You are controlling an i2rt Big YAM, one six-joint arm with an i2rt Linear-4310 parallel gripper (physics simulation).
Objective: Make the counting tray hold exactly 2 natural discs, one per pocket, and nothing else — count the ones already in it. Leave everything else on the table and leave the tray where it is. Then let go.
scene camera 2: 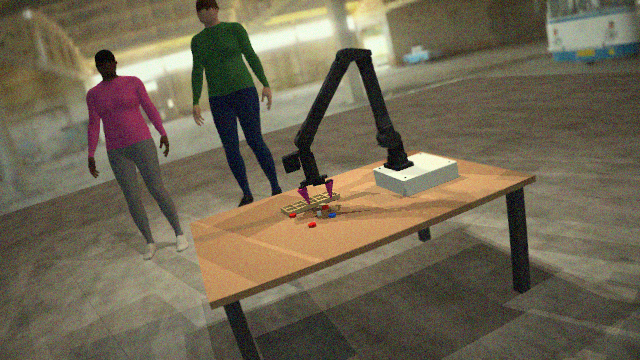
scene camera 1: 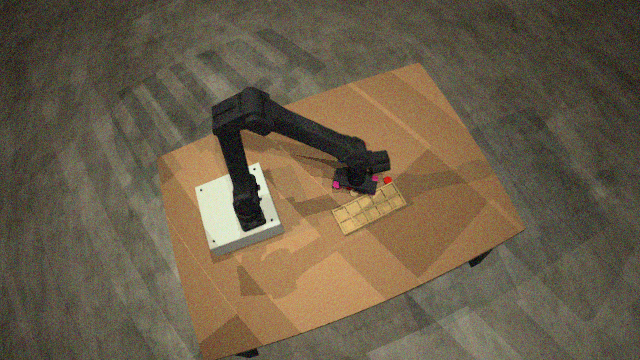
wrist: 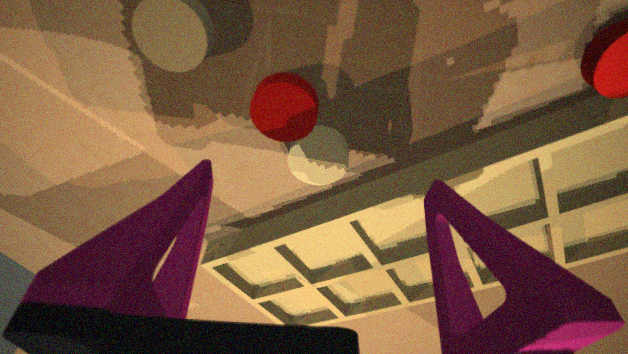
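My gripper [scene camera 1: 355, 181] [scene camera 2: 319, 199] [wrist: 324, 180] is open and empty, fingers pointing down, above the table beside the counting tray [scene camera 1: 375, 219] [scene camera 2: 286, 210] [wrist: 280, 225]. No disc shows in the visible pockets; the right finger hides some in the wrist view. One natural disc [wrist: 312, 172] lies flat between the tray's long side and a red disc [wrist: 283, 107], very close to or touching the red one. In the wrist view it appears between the fingertips, beyond them. A second natural disc [wrist: 170, 34] lies farther from the tray, in shadow.
Another red disc [scene camera 1: 387, 180] [scene camera 2: 292, 215] [wrist: 612, 65] lies close to the tray's long side. A further red disc [scene camera 2: 312, 225], a blue piece [scene camera 2: 332, 215] and a small white block [scene camera 2: 319, 213] lie on the table. The white base box [scene camera 1: 225, 210] [scene camera 2: 425, 172] carries the arm.
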